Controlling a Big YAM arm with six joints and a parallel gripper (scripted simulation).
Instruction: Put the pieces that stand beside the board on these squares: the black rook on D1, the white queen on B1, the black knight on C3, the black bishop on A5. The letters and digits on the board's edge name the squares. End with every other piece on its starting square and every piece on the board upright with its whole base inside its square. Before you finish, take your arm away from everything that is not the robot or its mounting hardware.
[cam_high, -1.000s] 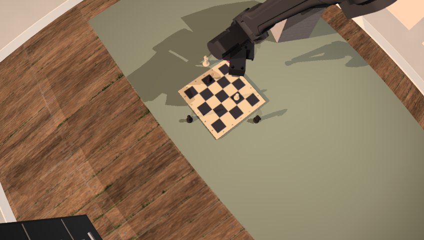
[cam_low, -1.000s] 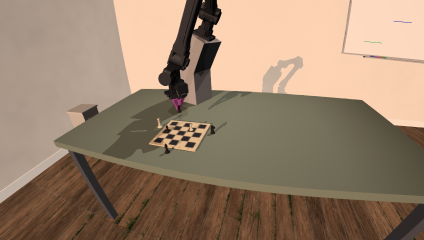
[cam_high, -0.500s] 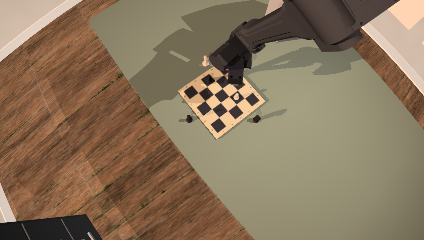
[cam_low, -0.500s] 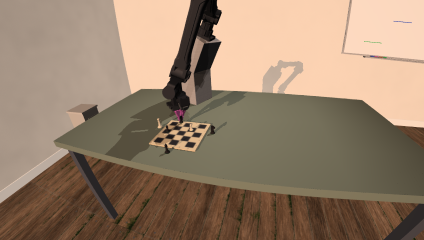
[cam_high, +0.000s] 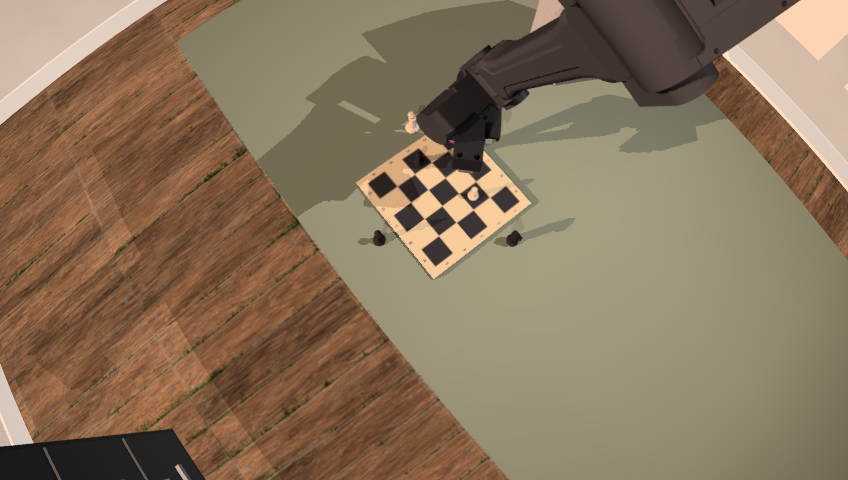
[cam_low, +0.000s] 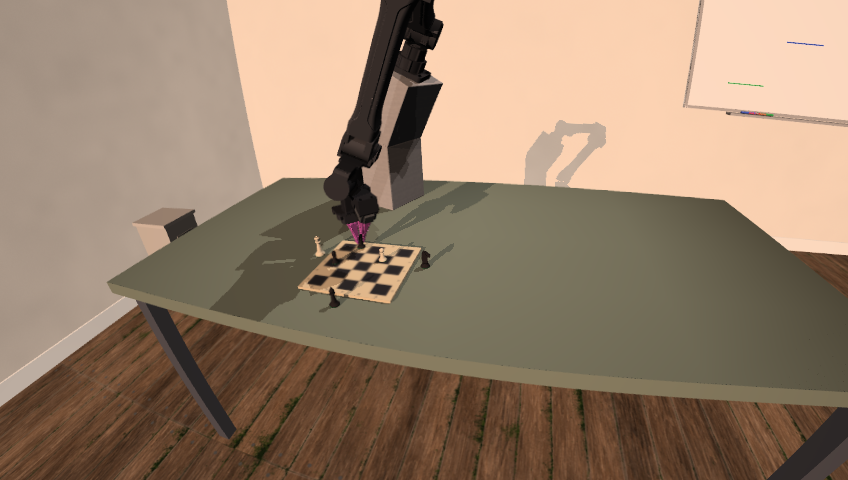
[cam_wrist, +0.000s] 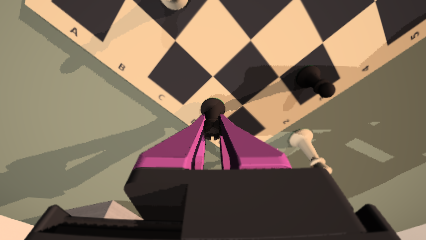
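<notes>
Now: hand 90 mm to the left of the white queen and 60 mm short of it. Round my hand: small white piece: 80 mm to the left, 30 mm ahead, 10 mm below; then chessboard: 70 mm ahead, 50 mm to the left, 30 mm below.
</notes>
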